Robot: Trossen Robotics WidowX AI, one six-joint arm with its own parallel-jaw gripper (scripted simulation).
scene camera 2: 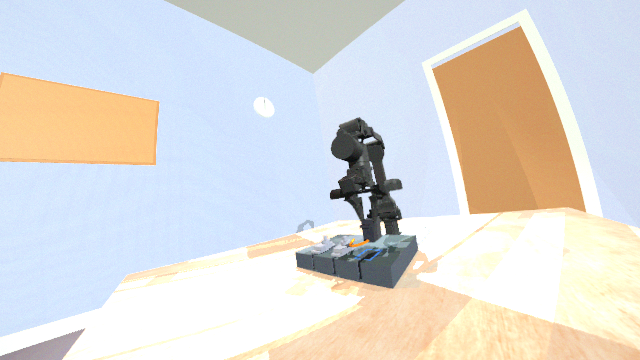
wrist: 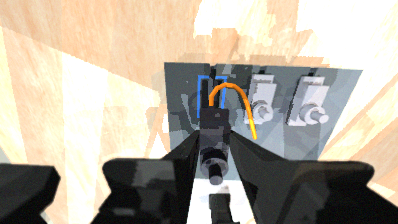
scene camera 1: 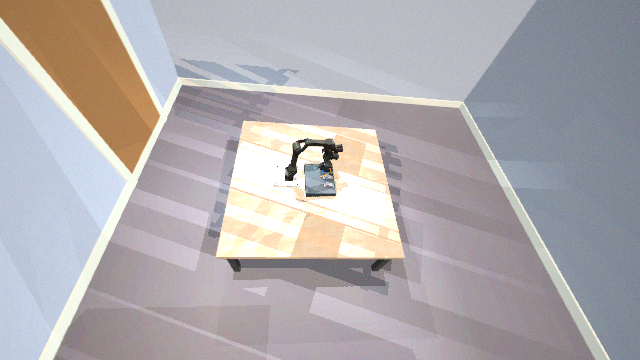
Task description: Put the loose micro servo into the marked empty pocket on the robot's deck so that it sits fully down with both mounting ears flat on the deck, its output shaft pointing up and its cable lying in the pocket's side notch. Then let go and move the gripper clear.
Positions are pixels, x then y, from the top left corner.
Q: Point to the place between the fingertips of my gripper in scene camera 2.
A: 368, 222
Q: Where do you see a robot deck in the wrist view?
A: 307, 142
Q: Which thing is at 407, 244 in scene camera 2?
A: A robot deck.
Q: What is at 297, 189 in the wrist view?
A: My gripper.
